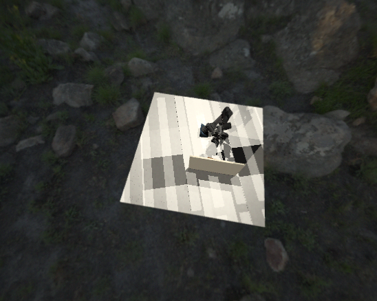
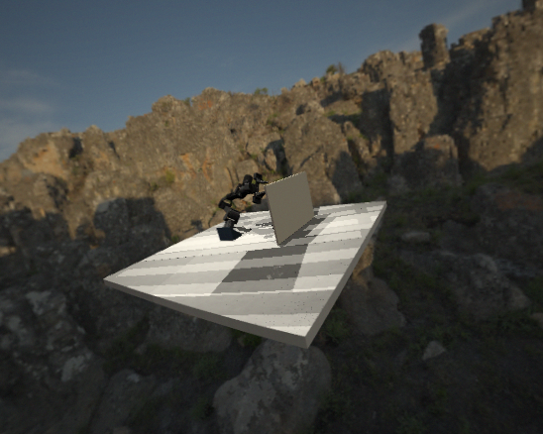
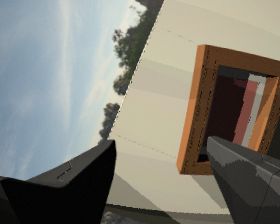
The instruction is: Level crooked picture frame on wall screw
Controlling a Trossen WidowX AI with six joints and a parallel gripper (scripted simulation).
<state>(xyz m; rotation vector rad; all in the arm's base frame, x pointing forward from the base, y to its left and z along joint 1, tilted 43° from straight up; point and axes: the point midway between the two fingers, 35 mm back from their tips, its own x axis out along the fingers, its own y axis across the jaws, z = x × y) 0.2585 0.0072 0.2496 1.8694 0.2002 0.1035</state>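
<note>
Right now the brown wooden picture frame is 13 cm ahead of my gripper tip and 11 cm below it. From my gripper tip the other things lie so: wall panel (14 cm ahead, 1 cm to the left, 12 cm below).
</note>
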